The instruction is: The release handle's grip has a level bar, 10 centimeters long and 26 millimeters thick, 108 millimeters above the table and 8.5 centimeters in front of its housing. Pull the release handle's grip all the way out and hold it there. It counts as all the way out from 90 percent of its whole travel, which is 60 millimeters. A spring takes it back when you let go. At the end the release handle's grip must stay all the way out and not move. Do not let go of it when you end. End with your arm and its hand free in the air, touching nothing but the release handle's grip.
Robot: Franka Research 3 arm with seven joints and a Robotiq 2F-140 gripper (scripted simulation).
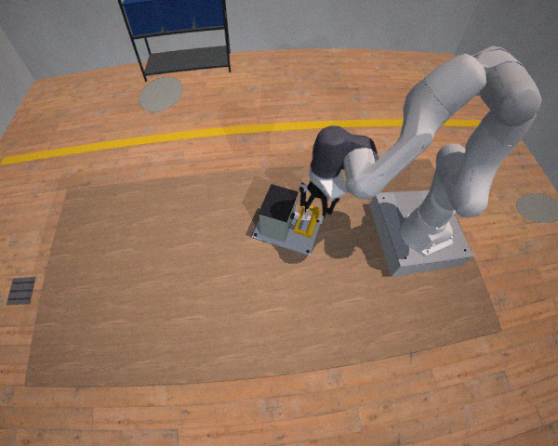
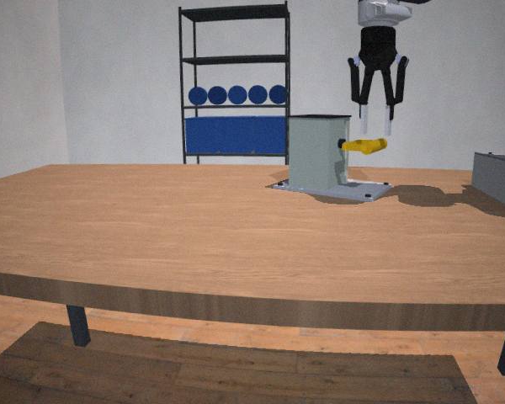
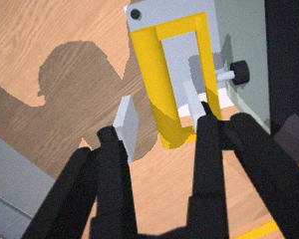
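The grey baseplate is 160 mm below my hand, 80 mm ahead of it and 50 mm to the right of it.
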